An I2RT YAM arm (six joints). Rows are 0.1 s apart.
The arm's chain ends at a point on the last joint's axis. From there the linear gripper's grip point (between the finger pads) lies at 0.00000 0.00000 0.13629 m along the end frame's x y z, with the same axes.
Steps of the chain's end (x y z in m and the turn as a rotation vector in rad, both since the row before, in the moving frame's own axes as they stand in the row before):
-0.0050, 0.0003, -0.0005, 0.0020, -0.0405, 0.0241
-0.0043, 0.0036, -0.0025, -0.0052, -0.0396, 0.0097
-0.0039, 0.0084, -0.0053, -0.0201, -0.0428, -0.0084
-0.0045, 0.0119, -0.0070, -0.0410, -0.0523, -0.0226
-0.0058, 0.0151, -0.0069, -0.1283, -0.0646, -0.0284
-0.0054, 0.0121, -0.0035, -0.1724, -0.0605, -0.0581
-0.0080, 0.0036, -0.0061, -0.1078, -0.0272, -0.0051
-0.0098, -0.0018, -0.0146, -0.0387, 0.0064, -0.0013
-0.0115, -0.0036, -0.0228, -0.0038, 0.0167, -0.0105
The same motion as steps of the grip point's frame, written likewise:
-0.0105, 0.0000, -0.0006, 0.0020, -0.0405, 0.0241
-0.0097, 0.0043, -0.0026, -0.0052, -0.0396, 0.0097
-0.0097, 0.0112, -0.0055, -0.0201, -0.0428, -0.0084
-0.0116, 0.0176, -0.0073, -0.0410, -0.0523, -0.0226
-0.0143, 0.0326, -0.0083, -0.1283, -0.0646, -0.0284
-0.0129, 0.0357, -0.0058, -0.1724, -0.0605, -0.0581
-0.0117, 0.0183, -0.0069, -0.1078, -0.0272, -0.0051
-0.0089, 0.0035, -0.0147, -0.0387, 0.0064, -0.0013
-0.0092, -0.0031, -0.0228, -0.0038, 0.0167, -0.0105

